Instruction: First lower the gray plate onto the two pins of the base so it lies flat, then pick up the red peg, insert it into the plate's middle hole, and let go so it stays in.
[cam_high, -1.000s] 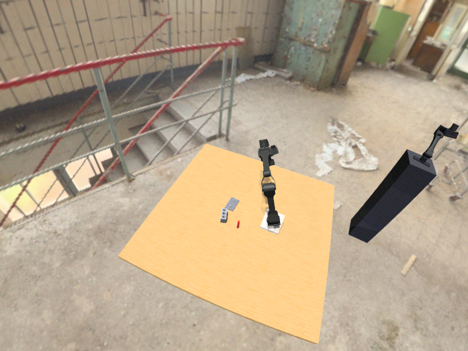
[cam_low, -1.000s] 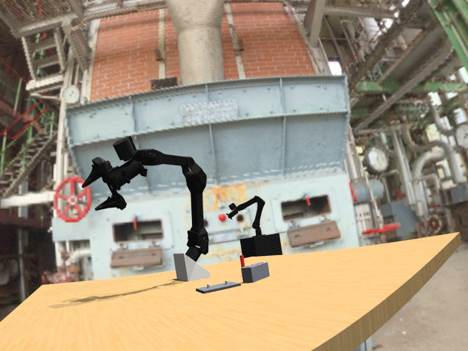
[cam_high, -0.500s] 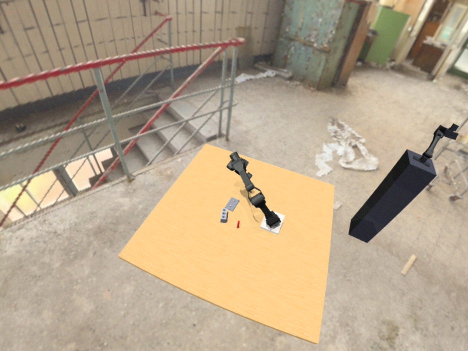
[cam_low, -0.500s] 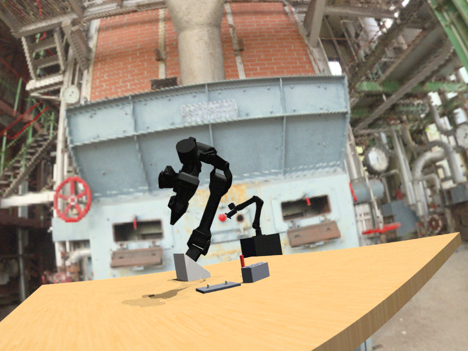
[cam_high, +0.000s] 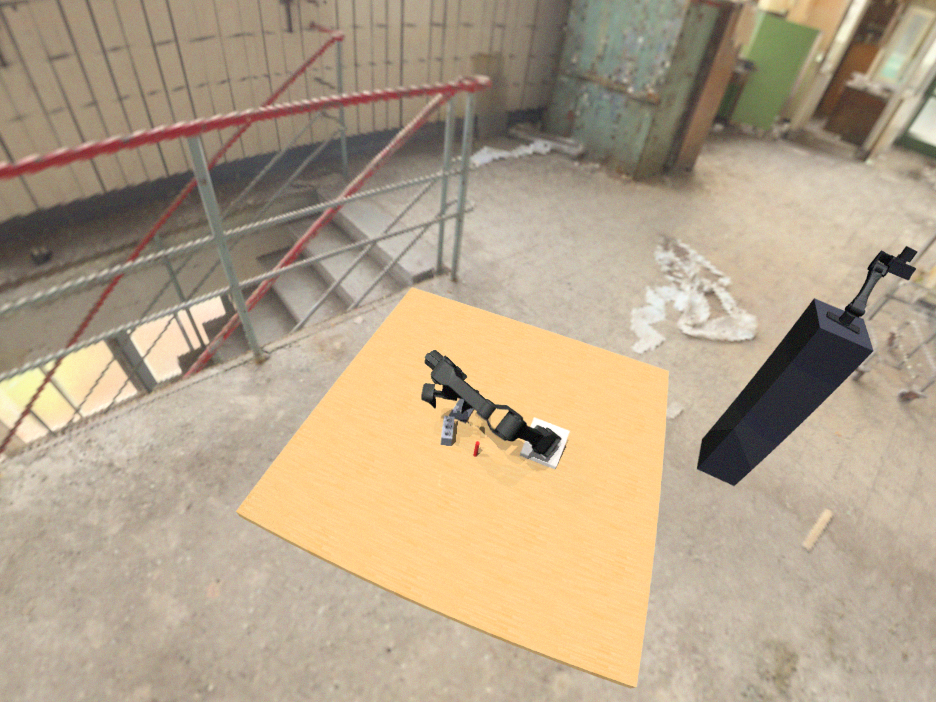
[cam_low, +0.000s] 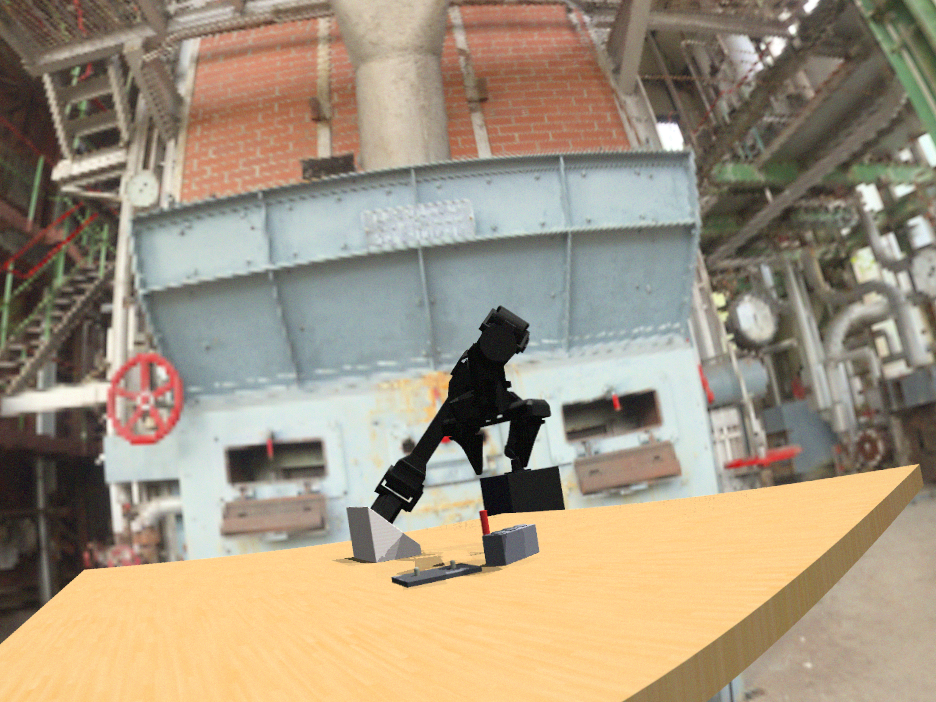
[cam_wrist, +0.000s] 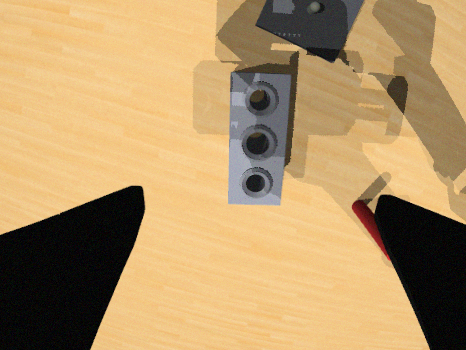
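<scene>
My gripper tip is 110 mm above the gray plate. Also, from my gripper tip: red peg: 130 mm behind, 20 mm to the left, 110 mm below; dark flat base: 140 mm to the right, 140 mm below.
</scene>
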